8 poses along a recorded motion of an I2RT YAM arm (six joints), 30 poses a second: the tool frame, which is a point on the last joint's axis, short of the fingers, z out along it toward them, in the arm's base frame.
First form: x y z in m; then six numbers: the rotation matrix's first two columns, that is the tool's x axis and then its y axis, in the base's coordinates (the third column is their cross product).
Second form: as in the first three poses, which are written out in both.
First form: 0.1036 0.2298 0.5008 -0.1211 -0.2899 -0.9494 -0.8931 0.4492 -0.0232
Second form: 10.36 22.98 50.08 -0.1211 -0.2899 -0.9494 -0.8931 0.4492 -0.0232
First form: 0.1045 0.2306 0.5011 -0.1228 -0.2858 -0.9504 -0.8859 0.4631 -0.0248
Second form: 10.45 23.06 50.11 -0.1228 -0.2858 -0.9504 -0.8859 0.4631 -0.0248
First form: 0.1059 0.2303 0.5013 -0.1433 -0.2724 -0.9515 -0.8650 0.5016 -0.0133
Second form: 10.59 23.03 50.13 -0.1433 -0.2724 -0.9515 -0.8650 0.5016 -0.0133
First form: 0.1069 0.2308 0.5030 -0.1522 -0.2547 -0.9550 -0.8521 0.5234 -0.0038
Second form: 10.69 23.08 50.30 -0.1522 -0.2547 -0.9550 -0.8521 0.5234 -0.0038
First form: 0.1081 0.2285 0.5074 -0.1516 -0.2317 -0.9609 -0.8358 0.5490 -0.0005
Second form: 10.81 22.85 50.74 -0.1516 -0.2317 -0.9609 -0.8358 0.5490 -0.0005
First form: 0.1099 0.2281 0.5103 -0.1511 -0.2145 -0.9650 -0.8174 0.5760 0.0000
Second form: 10.99 22.81 51.03 -0.1511 -0.2145 -0.9650 -0.8174 0.5760 0.0000
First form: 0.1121 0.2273 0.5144 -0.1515 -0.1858 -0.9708 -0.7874 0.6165 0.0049
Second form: 11.21 22.73 51.44 -0.1515 -0.1858 -0.9708 -0.7874 0.6165 0.0049
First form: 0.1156 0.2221 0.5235 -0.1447 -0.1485 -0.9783 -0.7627 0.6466 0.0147
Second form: 11.56 22.21 52.35 -0.1447 -0.1485 -0.9783 -0.7627 0.6466 0.0147
